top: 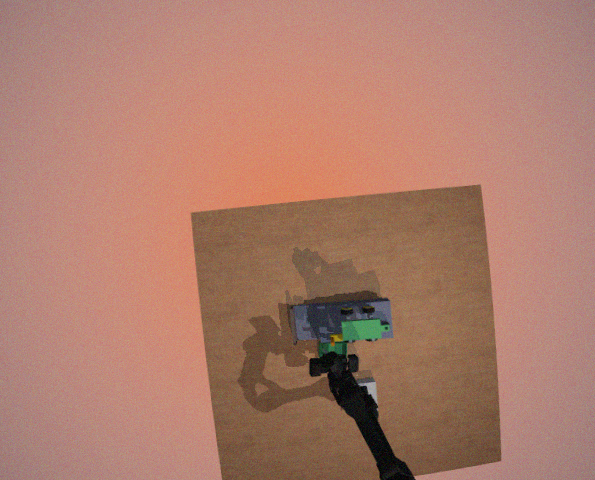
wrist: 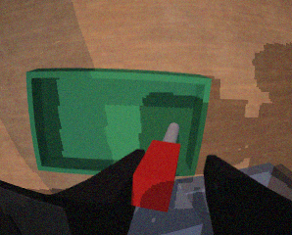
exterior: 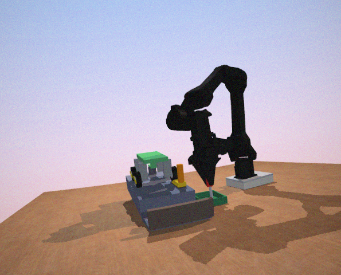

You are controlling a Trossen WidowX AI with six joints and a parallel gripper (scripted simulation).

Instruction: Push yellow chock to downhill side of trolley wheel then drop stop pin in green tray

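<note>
My gripper tip is 10 mm above the stop pin. Round my gripper tip: dark end wall 140 mm ahead, 110 mm to the left, 20 mm below; grey ramp 110 mm ahead, 140 mm to the right, 10 mm below; yellow chock 70 mm ahead, 50 mm to the right, 30 mm above.
</note>
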